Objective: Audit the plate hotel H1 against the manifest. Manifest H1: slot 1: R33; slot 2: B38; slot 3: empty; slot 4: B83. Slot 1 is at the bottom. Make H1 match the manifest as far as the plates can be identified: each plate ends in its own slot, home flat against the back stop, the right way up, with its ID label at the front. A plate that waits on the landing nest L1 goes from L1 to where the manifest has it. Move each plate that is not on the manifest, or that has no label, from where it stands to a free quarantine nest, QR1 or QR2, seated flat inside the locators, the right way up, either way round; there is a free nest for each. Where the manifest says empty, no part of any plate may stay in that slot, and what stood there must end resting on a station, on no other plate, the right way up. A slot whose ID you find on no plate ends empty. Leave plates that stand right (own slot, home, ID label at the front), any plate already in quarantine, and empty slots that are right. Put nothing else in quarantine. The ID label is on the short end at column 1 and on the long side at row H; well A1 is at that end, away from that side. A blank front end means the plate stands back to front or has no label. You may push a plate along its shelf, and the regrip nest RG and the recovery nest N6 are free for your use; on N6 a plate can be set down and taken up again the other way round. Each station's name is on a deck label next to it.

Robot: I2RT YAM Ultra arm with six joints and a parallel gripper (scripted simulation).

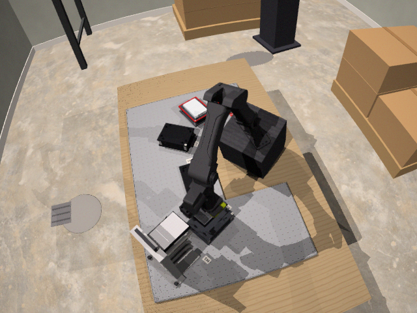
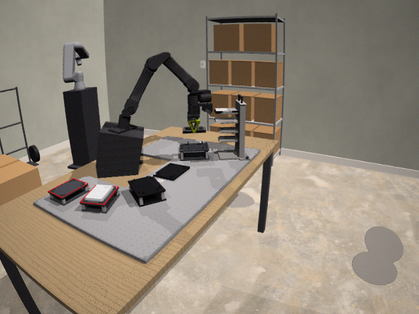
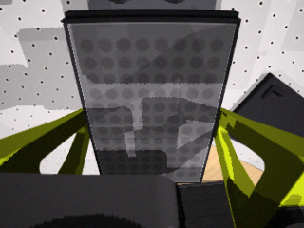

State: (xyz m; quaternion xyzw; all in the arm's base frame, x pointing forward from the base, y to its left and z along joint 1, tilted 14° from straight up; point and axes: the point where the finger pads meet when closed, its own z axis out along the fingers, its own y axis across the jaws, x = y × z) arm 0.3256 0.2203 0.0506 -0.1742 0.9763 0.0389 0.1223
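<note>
My hand is 11 cm above the regrip nest. Round my hand: RG deck label: 10 cm behind, 4 cm to the right, 16 cm below; then H1 deck label: 9 cm ahead, 14 cm to the left, 16 cm below; then dark well plate: right at my hand.
</note>
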